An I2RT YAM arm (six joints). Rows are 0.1 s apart.
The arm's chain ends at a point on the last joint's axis. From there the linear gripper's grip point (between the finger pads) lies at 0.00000 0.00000 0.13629 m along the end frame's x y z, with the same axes.
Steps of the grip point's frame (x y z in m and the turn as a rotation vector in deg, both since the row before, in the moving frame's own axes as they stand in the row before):
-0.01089 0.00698 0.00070 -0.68 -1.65 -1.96
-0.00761 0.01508 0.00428 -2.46 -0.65 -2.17
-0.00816 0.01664 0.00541 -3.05 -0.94 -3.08
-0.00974 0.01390 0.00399 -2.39 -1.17 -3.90
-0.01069 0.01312 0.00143 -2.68 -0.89 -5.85
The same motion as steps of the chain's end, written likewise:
-0.00699 0.00530 0.00077 -0.68 -1.65 -1.96
-0.00618 0.00920 0.00441 -2.46 -0.65 -2.17
-0.00612 0.00933 0.00562 -3.05 -0.94 -3.08
-0.00715 0.00813 0.00414 -2.39 -1.17 -3.90
-0.00890 0.00665 0.00160 -2.68 -0.89 -5.85

